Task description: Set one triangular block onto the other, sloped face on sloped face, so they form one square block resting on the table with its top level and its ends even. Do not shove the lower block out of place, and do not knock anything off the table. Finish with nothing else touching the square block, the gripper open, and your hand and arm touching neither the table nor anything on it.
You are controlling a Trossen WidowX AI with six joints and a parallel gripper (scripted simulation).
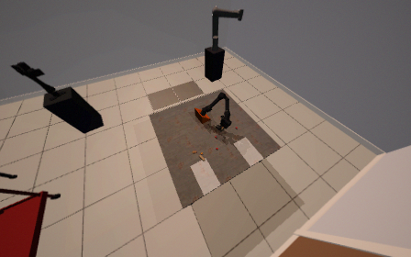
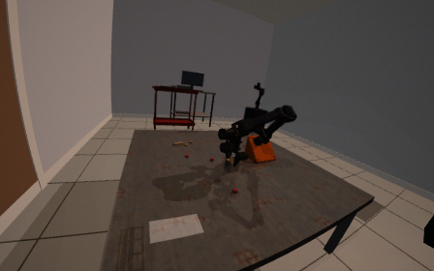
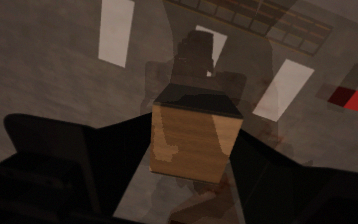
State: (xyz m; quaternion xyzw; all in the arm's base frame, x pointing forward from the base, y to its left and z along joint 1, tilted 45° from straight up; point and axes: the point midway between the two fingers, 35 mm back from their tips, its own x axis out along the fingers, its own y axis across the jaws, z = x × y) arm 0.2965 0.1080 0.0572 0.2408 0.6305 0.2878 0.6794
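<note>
My gripper tip is now 1 cm short of the light wooden triangular block and 1 cm below it. Also, from my gripper tip: small tan wooden piece 18 cm ahead, 44 cm to the right, 3 cm below; then small orange piece 13 cm ahead, 41 cm to the right, 3 cm below.
</note>
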